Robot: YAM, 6 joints.
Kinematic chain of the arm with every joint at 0, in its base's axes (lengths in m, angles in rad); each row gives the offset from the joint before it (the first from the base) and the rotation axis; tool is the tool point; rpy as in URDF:
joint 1: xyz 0 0 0.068 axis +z
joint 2: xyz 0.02 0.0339 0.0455 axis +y
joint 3: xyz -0.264 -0.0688 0 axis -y
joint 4: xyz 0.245 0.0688 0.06 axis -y
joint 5: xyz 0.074 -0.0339 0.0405 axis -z
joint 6: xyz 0.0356 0 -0.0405 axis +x
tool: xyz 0 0 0 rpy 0 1.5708 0
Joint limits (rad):
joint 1: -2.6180..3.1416
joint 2: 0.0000..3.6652
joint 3: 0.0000..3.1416
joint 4: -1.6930..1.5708
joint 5: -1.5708..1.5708
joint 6: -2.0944..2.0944
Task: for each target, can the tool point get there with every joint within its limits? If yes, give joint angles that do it. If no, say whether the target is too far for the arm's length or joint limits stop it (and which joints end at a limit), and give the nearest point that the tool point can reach.
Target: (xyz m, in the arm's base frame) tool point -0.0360 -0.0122 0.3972
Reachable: yes | joints 2.3704 0.3407 0.5646 1.1023 -1.2529 -1.4860
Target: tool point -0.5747 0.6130 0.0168
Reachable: no: too far | nearest point -0.4388 0.4680 0.0402 | short by 0.200 m
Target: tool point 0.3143 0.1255 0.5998
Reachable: yes | joints 0.3166 1.7503 2.1439 0.4598 -0.6449 1.6193
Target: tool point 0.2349 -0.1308 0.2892
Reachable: yes | joints -0.3806 1.3170 0.9860 -0.4146 1.2861 -1.7491
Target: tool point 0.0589 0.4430 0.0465
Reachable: yes | joints 1.4101 2.3989 1.5666 -0.5226 -0.3656 1.4249
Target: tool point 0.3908 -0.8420 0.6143
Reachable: no: too far | nearest point 0.2391 -0.5153 0.4157 | short by 0.411 m
